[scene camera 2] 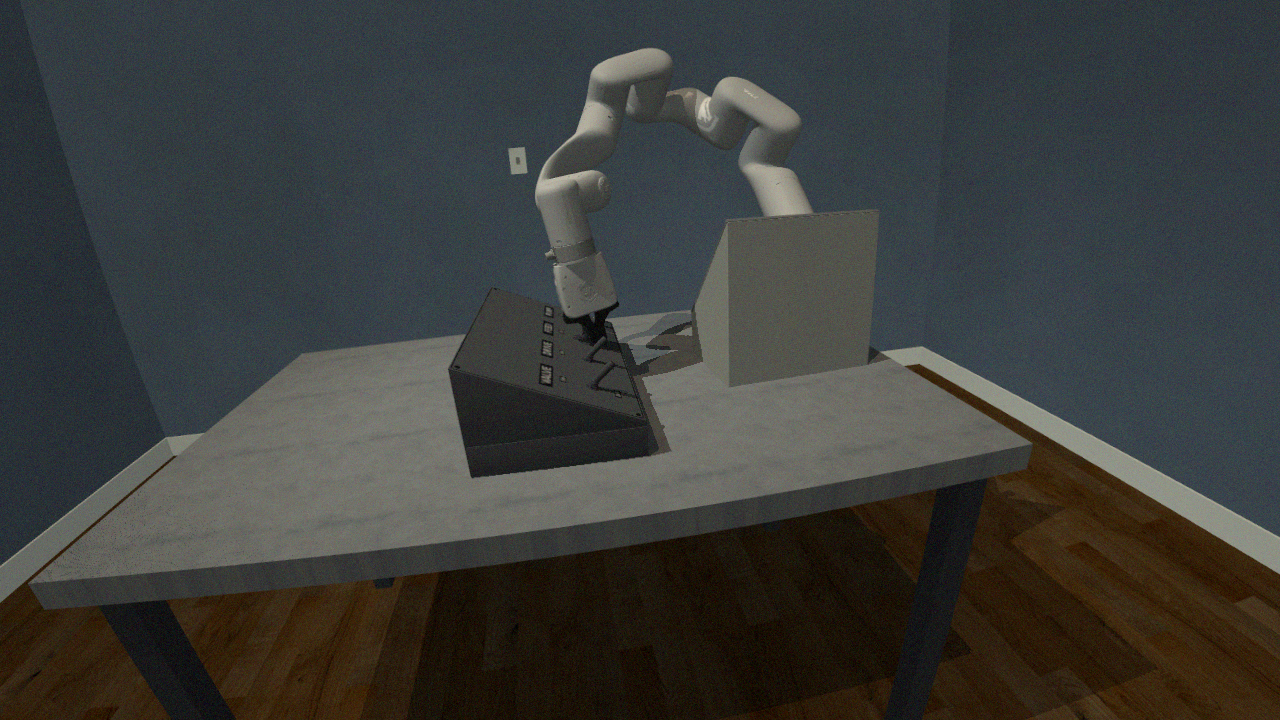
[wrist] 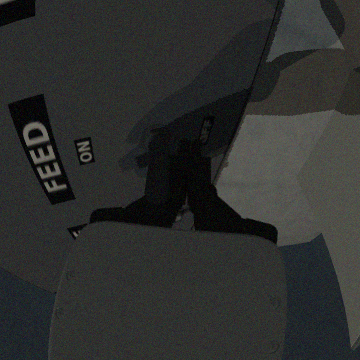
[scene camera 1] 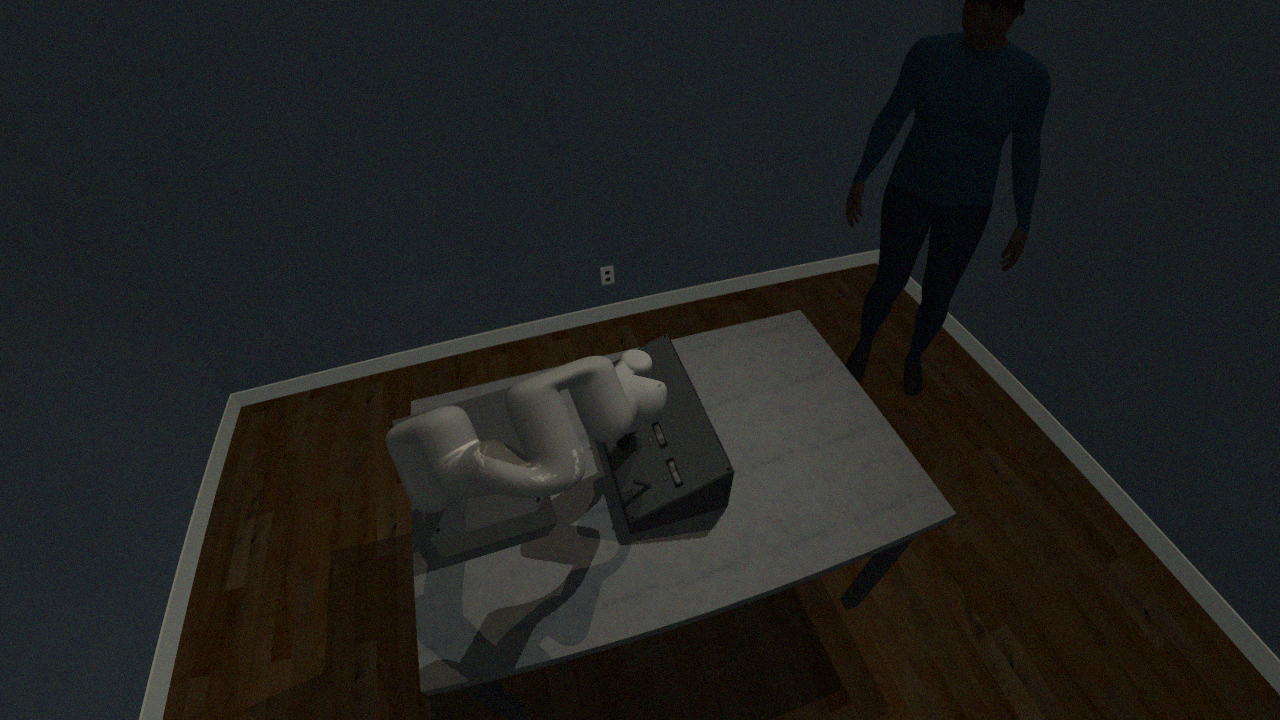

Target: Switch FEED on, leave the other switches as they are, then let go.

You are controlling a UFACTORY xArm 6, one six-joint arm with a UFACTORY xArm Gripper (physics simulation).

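Places are measured from the arm's base along level axes (x ahead, y left, z up), in millimetres.
Pixels of known places: gripper, fingertip midpoint: (wrist: 190, 153) (scene camera 1: 622, 447); arm's base at its link origin: (scene camera 2: 804, 252).
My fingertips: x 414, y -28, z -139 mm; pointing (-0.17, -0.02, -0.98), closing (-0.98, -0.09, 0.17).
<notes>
Ahead of a thing's pixels: the offset from my fingertips to its middle. "pt": to the spot under its first point. Level surfaces: height alone.
The dark sloped switch console @[33 mm left, 103 mm ahead, 20 mm down] (scene camera 1: 696, 428) (scene camera 2: 505, 344) stands on the table. In the wrist view its FEED label @[27 mm right, 93 mm ahead, 37 mm up] (wrist: 41, 150) and the ON label @[pt 24 mm right, 69 mm ahead, 27 mm up] (wrist: 84, 151) lie left of the fingers; the OFF label @[pt 17 mm right, 11 mm back, 7 mm down] (wrist: 206, 130) shows partly beyond the tips. My gripper (scene camera 2: 594, 334) (wrist: 190, 153) is shut and empty, low over the console's lower part. A dark lever @[20 mm right, 24 mm ahead, 35 mm up] (wrist: 159, 167), apparently the FEED switch, stands right beside the fingers on the ON side, seeming to touch them; its exact tilt is hard to see. Two other levers (scene camera 2: 597, 349) (scene camera 2: 605, 375) stand nearer scene camera 2.
A large pale block (scene camera 2: 796, 300) stands on the table @[81 mm down] (scene camera 1: 805, 420) (scene camera 2: 295, 474) in front of the arm's base in scene camera 2. A person (scene camera 1: 953, 125) stands beyond the table in scene camera 1. The picture is dark.
</notes>
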